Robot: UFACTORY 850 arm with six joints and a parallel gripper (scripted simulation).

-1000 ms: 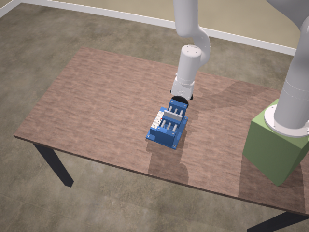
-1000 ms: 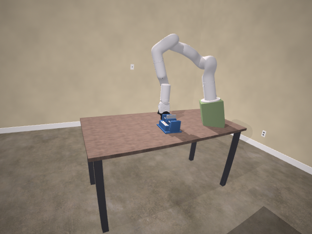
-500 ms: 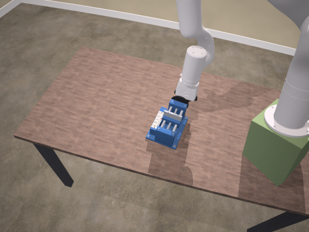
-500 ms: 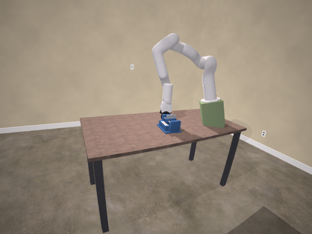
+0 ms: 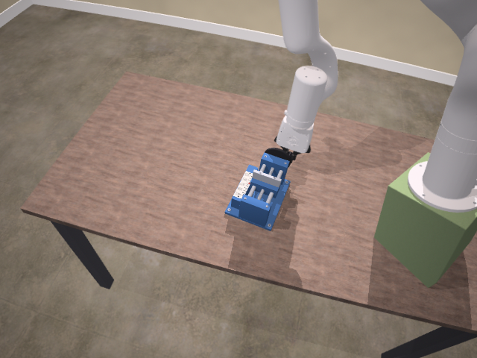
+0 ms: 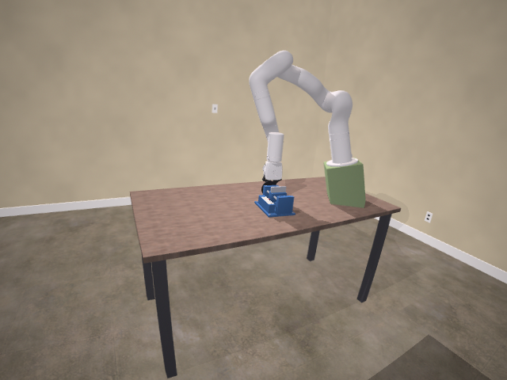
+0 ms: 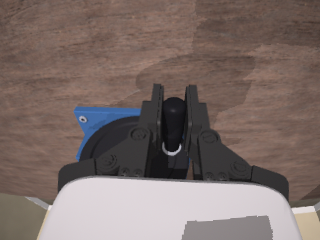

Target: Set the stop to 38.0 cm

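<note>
Right now my hand is 1 cm short of the black handwheel and 2 cm to the right of it. The rest, counted from my hand: grey stop block: 5 cm ahead, 15 cm to the left, 2 cm above.
</note>
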